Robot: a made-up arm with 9 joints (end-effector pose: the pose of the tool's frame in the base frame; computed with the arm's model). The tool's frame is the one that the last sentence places. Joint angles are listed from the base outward.
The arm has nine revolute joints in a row. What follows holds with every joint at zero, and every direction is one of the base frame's.
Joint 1 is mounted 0.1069 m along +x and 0.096 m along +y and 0.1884 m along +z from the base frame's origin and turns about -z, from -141.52 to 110.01 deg.
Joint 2 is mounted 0.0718 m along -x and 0.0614 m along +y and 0.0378 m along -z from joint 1 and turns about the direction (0.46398, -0.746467, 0.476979), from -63.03 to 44.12 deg.
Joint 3 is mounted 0.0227 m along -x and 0.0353 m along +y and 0.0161 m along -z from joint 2 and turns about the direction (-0.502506, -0.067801, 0.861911), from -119.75 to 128.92 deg.
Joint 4 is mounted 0.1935 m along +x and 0.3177 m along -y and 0.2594 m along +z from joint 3 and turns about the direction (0.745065, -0.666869, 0.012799), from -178.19 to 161.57 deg.
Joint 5 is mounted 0.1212 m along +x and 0.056 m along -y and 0.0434 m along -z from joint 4 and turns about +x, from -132.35 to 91.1 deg.
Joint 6 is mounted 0.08 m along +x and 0.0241 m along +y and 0.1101 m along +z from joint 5 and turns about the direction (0.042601, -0.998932, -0.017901), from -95.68 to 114.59 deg.
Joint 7 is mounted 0.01 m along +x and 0.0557 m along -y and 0.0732 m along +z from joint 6 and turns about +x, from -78.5 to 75.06 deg.
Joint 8 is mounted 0.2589 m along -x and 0.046 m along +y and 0.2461 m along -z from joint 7 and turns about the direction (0.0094, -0.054, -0.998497), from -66.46 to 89.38 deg.
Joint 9 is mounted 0.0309 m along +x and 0.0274 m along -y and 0.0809 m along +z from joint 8 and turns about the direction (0.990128, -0.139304, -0.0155), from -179.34 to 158.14 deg.
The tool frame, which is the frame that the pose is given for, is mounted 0.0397 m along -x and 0.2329 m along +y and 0.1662 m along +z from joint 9; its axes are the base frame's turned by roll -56.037, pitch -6.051 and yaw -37.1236 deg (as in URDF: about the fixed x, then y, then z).
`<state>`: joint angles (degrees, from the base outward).
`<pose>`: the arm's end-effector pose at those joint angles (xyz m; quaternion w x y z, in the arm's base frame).
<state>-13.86 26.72 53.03 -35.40 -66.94 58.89 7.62 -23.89 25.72</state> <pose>0.2157 0.0200 0.5348 0.1508 -0.5962 -0.6984 0.3660</pose>
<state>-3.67 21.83 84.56 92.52 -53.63 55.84 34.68 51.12 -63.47</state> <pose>-0.2099 0.6532 0.5569 0.9272 0.0119 -0.3365 -0.1638</pose>
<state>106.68 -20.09 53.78 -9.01 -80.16 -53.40 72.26 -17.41 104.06</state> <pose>0.3410 -0.1401 0.4004 0.3230 0.1704 0.2144 -0.9059</pose>
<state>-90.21 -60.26 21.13 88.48 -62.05 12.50 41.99 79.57 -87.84</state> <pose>0.1184 0.6051 0.0664 0.4780 -0.8485 0.0094 -0.2270</pose>
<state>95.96 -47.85 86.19 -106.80 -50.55 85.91 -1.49 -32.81 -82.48</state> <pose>0.1060 -0.7773 0.0663 0.4370 -0.3611 -0.6209 0.5415</pose>
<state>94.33 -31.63 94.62 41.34 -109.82 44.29 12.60 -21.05 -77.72</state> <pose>0.4008 -0.4838 -0.0922 0.1377 0.8587 0.4926 -0.0326</pose>
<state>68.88 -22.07 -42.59 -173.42 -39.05 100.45 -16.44 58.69 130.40</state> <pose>-0.7218 -0.0868 0.5873 0.4573 0.4918 0.4278 -0.6050</pose>
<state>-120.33 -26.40 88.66 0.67 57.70 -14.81 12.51 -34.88 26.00</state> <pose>-0.5165 0.3213 0.5718 0.1187 0.5005 -0.1199 -0.8491</pose>
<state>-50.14 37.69 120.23 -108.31 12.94 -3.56 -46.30 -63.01 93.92</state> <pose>-0.6222 0.2448 0.2509 0.4252 -0.6978 -0.4323 -0.3813</pose>
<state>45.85 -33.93 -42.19 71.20 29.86 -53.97 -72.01 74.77 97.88</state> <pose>-0.6165 0.3419 0.4037 0.2046 0.2113 -0.3669 -0.8826</pose>
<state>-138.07 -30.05 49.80 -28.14 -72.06 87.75 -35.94 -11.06 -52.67</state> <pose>-0.3857 0.6635 0.0318 0.0462 -0.7981 0.6001 0.0294</pose>
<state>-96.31 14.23 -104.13 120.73 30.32 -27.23 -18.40 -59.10 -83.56</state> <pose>0.1755 -0.0200 -0.0248 0.6986 -0.1231 -0.2024 -0.6752</pose>
